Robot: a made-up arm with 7 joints. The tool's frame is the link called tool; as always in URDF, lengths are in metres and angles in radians.
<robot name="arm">
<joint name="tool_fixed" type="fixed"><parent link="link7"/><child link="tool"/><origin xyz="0.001 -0.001 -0.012" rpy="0 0 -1.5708"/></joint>
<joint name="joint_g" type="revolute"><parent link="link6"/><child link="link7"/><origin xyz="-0.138 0.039 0.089" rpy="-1.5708 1.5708 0"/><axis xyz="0 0 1"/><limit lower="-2.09" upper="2.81"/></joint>
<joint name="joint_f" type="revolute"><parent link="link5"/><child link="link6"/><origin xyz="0.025 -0.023 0.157" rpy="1.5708 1.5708 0"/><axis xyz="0 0 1"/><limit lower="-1.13" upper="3.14"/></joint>
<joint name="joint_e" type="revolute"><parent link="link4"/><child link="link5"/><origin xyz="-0.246 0.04 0.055" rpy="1.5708 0 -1.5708"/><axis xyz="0 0 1"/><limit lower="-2.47" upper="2.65"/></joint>
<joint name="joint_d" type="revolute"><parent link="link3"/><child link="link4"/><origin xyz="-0.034 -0.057 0.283" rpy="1.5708 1.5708 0"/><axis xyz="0 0 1"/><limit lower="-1.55" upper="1.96"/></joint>
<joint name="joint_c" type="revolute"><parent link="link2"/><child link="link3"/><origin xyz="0.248 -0.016 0.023" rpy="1.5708 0 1.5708"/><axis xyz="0 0 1"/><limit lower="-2.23" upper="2.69"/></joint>
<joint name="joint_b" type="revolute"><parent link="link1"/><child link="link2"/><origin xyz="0.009 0.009 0.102" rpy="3.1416 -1.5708 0"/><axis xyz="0 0 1"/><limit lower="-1.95" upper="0.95"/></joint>
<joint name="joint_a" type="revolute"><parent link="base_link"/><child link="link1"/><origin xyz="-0.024 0.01 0.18" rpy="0 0 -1.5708"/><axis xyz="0 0 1"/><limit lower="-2.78" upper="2.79"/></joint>
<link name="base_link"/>
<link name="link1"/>
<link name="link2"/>
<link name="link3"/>
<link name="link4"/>
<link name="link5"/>
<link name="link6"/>
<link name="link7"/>
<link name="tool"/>
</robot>
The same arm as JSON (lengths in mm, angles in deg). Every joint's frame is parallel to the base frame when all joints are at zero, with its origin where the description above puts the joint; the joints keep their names.
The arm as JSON. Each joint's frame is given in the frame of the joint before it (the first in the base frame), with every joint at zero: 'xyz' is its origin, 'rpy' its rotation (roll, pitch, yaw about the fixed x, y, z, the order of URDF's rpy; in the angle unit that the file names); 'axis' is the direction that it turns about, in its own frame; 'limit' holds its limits. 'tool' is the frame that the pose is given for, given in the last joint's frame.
{"units": {"length": "mm", "angle": "deg"}, "joints": [{"name": "joint_a", "type": "revolute", "origin": {"xyz": [-24.0, 10.0, 180.0], "rpy": [0.0, 0.0, 0.0]}, "axis": "+z", "limit": {"lower": -159.28, "upper": 159.86}}, {"name": "joint_b", "type": "revolute", "origin": {"xyz": [9.0, -9.0, 102.0], "rpy": [0.0, 0.0, 0.0]}, "axis": "-y", "limit": {"lower": -111.73, "upper": 54.43}}, {"name": "joint_c", "type": "revolute", "origin": {"xyz": [16.0, -23.0, 248.0], "rpy": [0.0, 0.0, 0.0]}, "axis": "+z", "limit": {"lower": -127.77, "upper": 154.13}}, {"name": "joint_d", "type": "revolute", "origin": {"xyz": [34.0, 57.0, 283.0], "rpy": [0.0, 0.0, 0.0]}, "axis": "+y", "limit": {"lower": -88.81, "upper": 112.3}}, {"name": "joint_e", "type": "revolute", "origin": {"xyz": [-40.0, 55.0, 246.0], "rpy": [0.0, 0.0, 0.0]}, "axis": "+z", "limit": {"lower": -141.52, "upper": 151.83}}, {"name": "joint_f", "type": "revolute", "origin": {"xyz": [25.0, -23.0, 157.0], "rpy": [0.0, 0.0, 0.0]}, "axis": "-y", "limit": {"lower": -64.74, "upper": 179.91}}, {"name": "joint_g", "type": "revolute", "origin": {"xyz": [39.0, -89.0, 138.0], "rpy": [0.0, 0.0, 0.0]}, "axis": "+x", "limit": {"lower": -119.75, "upper": 161.0}}], "tool": {"origin": {"xyz": [-12.0, 1.0, -1.0], "rpy": [0.0, 90.0, 0.0]}}}
